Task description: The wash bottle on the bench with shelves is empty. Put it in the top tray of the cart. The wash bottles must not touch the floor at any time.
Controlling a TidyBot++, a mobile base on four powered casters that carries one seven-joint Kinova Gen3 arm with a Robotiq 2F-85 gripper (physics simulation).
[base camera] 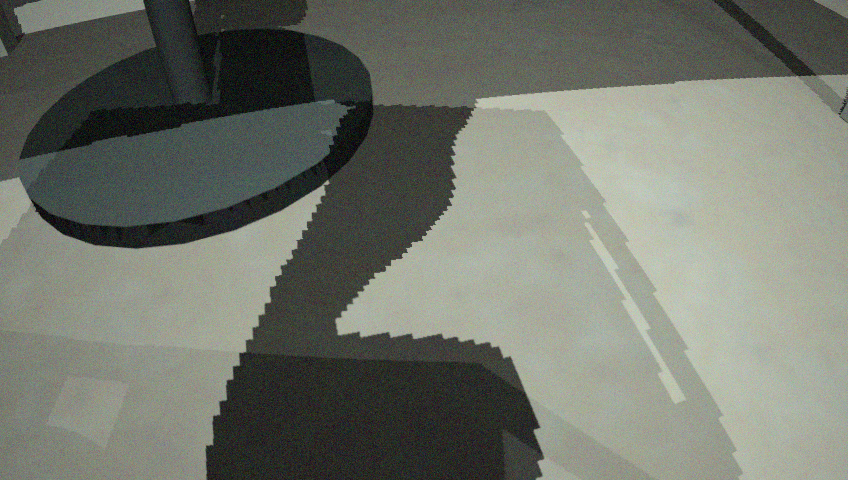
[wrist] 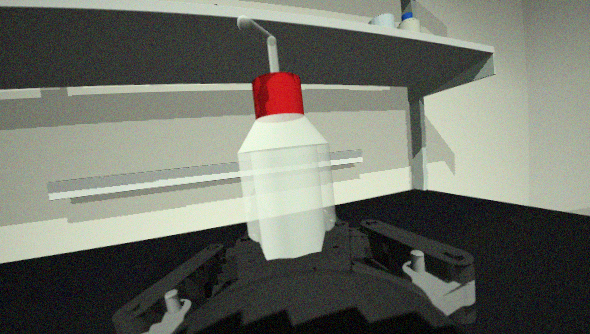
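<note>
A wash bottle with a clear, whitish body, a red cap and a bent thin spout stands upright in the middle of the wrist view. My gripper is shut on the lower part of the bottle; its fingertips are largely hidden by the bottle and the gripper's own body. The black bench top shows behind and beside the gripper. Whether the bottle's base touches the bench is hidden. The cart and its top tray cannot be made out in either view.
A shelf runs above and behind the bottle, carrying a blue-capped container and a pale vessel. A shelf post stands at the right. In the base view, a round dark stand base with a pole is on the floor at the left.
</note>
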